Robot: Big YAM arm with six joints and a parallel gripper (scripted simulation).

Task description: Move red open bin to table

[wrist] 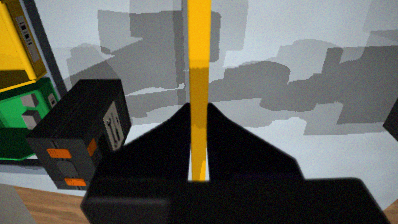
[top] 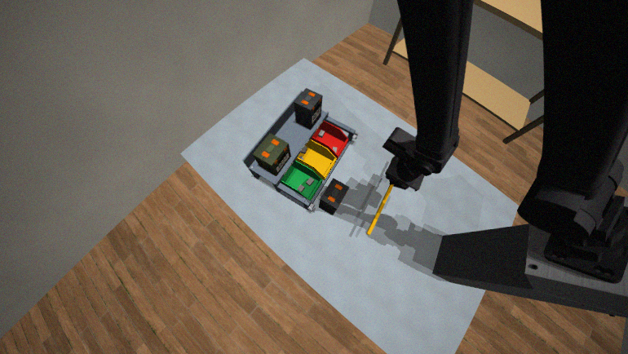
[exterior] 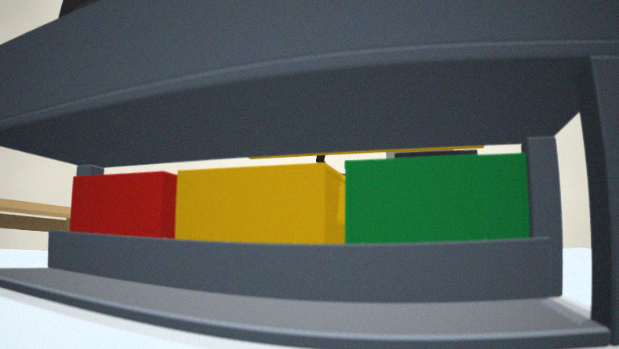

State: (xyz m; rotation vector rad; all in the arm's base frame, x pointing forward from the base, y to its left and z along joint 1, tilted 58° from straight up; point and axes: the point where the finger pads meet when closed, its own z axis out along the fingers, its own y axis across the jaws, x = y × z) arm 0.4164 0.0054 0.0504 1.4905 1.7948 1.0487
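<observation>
Right now the thin yellow rod is 10 mm below my hand. The rest, counted from my hand: green bin (240 mm ahead, 220 mm to the left, 140 mm below); yellow bin (280 mm ahead, 140 mm below, 110 mm to the left); red open bin (320 mm ahead, 140 mm below, 10 mm to the left).
</observation>
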